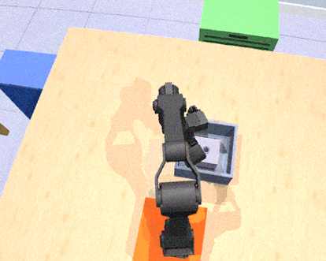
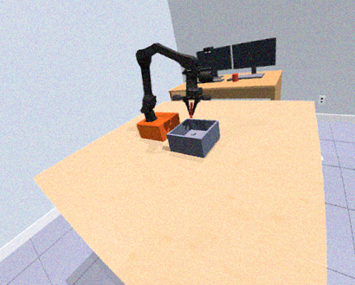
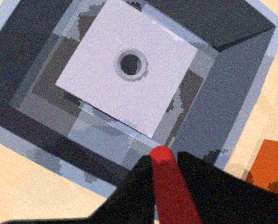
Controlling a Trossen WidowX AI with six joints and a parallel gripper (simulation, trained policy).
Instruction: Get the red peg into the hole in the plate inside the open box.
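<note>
The pale plate is 30 mm ahead of my gripper tip, 50 mm to the right of it and 90 mm below it. Round my gripper tip: red peg 10 mm to the left, 20 mm above; then grey box 30 mm ahead, 50 mm to the right, 110 mm below.
</note>
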